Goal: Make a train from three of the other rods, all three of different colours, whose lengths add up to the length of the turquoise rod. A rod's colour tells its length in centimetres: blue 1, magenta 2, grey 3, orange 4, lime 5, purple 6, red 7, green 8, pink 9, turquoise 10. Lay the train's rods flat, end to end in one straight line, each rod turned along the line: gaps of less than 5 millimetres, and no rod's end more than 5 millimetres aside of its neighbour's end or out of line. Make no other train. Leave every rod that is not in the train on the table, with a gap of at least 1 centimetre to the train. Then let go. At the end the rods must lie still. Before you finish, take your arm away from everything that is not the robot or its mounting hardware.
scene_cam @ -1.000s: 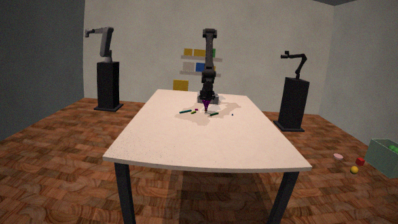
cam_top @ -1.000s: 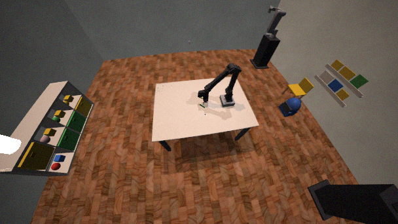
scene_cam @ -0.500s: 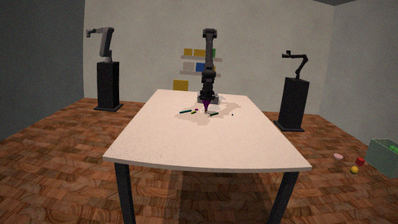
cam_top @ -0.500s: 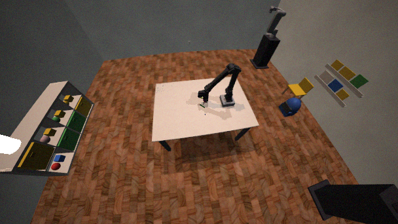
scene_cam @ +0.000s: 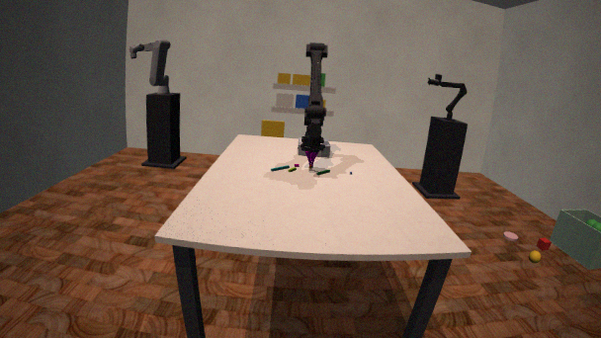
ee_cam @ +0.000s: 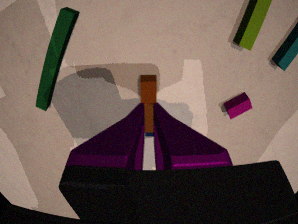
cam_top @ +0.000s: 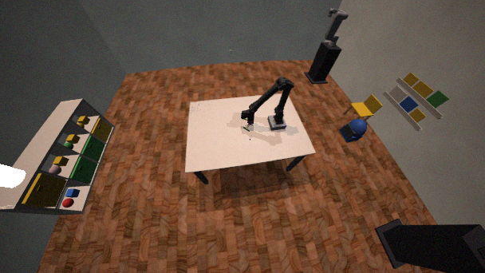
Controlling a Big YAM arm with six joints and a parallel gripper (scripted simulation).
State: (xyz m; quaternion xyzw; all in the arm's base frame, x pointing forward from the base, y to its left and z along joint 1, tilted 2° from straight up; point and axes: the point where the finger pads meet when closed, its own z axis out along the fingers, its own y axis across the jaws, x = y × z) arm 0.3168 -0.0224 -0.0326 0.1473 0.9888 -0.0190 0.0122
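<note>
Now: the orange rod 1 cm below my hand. The rest, counted from my hand: magenta rod (7 cm to the right, 2 cm below, 2 cm behind); then lime rod (9 cm to the right, 5 cm ahead, 2 cm below); then green rod (5 cm to the left, 5 cm ahead, 2 cm below).
</note>
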